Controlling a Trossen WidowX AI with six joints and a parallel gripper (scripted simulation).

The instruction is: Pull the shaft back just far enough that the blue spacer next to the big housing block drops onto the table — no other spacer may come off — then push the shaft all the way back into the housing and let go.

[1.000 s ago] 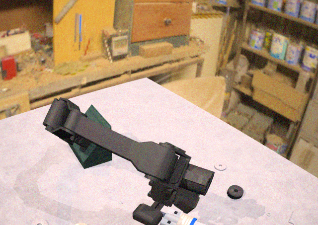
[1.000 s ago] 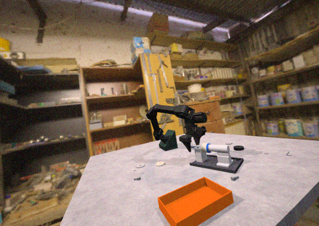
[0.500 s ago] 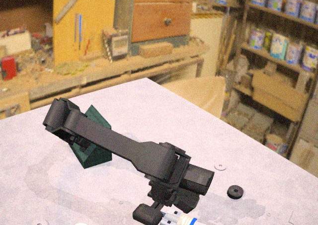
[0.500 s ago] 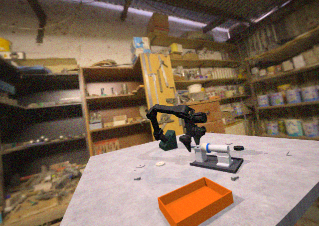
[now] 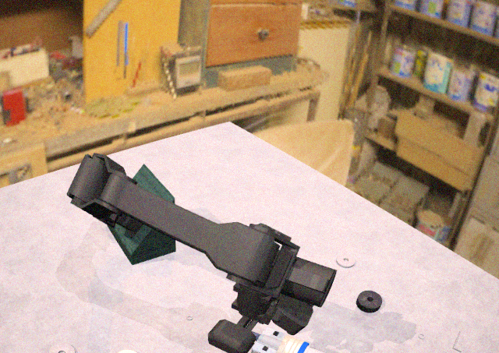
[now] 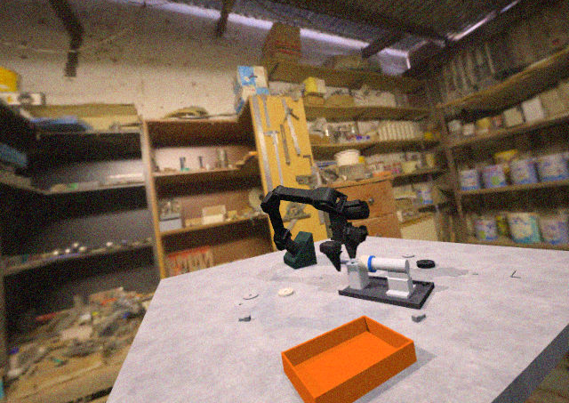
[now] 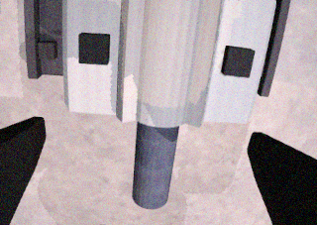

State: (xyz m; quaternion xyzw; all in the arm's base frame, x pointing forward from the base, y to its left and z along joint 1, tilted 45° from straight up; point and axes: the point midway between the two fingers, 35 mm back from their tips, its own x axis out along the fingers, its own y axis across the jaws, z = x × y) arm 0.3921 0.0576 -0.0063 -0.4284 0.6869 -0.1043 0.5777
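My gripper tip is now 6 cm short of the shaft, 3 cm to the right of it and 2 cm below it. Round my gripper tip: black ring 31 cm to the left, 5 cm below, 3 cm ahead; white disc 20 cm to the right, 8 cm behind, 6 cm below; blue spacer 8 cm ahead, 4 cm to the left, 2 cm above.
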